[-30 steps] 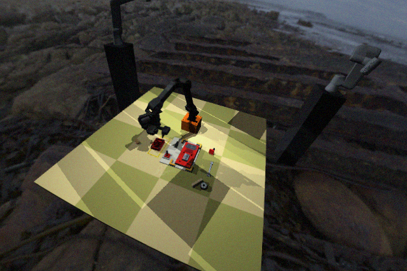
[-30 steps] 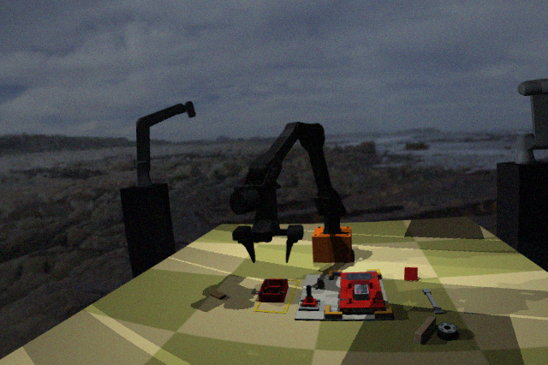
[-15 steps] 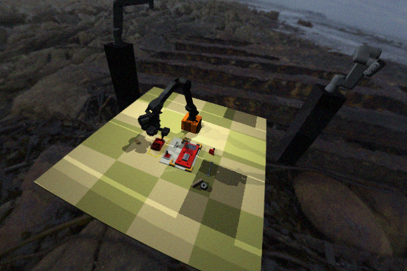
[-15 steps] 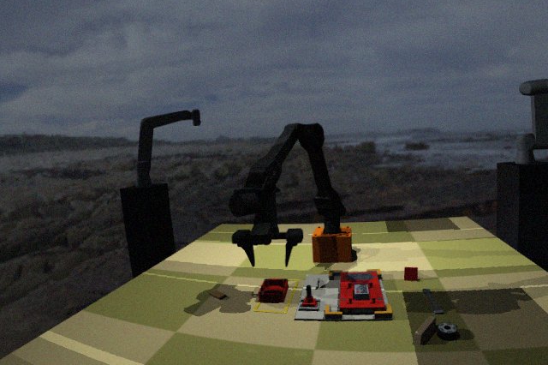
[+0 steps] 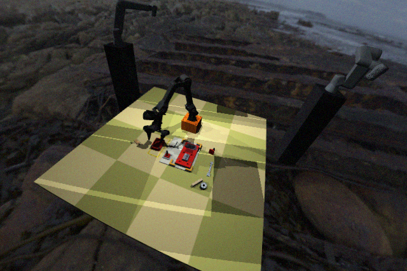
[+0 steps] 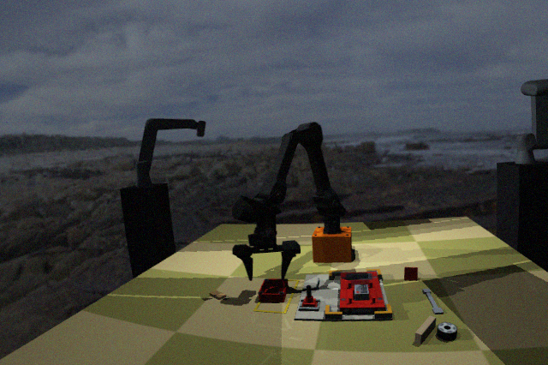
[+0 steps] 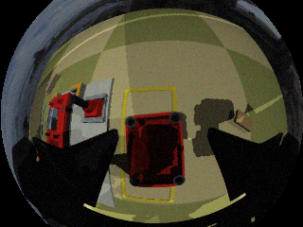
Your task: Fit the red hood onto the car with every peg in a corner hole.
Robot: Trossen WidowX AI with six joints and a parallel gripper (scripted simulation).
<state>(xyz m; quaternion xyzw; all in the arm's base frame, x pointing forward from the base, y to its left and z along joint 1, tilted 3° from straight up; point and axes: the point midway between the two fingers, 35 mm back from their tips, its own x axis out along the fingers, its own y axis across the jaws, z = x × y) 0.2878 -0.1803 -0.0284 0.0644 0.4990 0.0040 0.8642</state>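
Now: gripper tip 20 mm past the red hood, 10 mm to the right of it and 40 mm above it. Round my gripper tip: grey engine block 30 mm ahead, 260 mm to the left, 30 mm below; then red upright piece 50 mm ahead, 120 mm to the left, 20 mm below; then tan block 10 mm ahead, 150 mm to the right, 50 mm below.
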